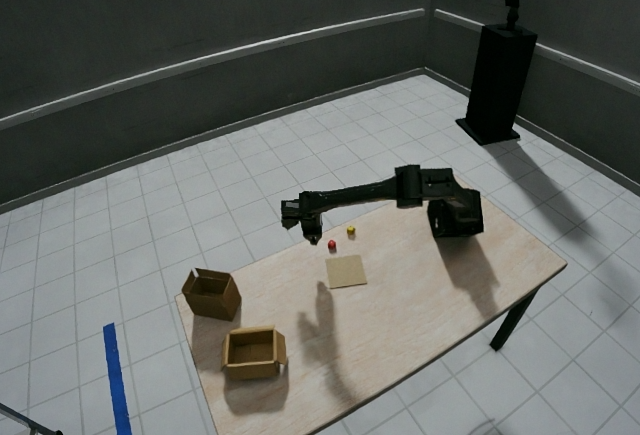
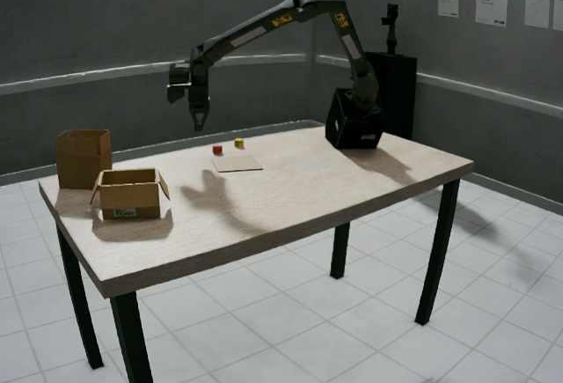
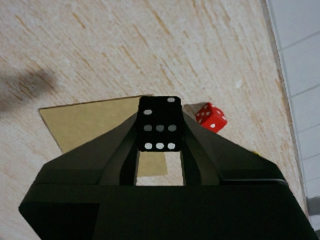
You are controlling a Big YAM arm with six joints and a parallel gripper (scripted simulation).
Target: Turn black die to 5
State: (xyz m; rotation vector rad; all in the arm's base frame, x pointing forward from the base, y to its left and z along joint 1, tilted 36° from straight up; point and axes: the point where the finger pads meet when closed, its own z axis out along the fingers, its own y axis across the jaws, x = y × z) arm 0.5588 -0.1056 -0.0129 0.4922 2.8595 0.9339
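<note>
Now: hand 9 cm past the tan mat, 10 cm to the right of it and 10 cm above it. Also, from my hand: yellow die: 17 cm behind, 9 cm to the right, 9 cm below; black die: right at my hand; red die: 8 cm behind, 4 cm to the right, 9 cm below.
</note>
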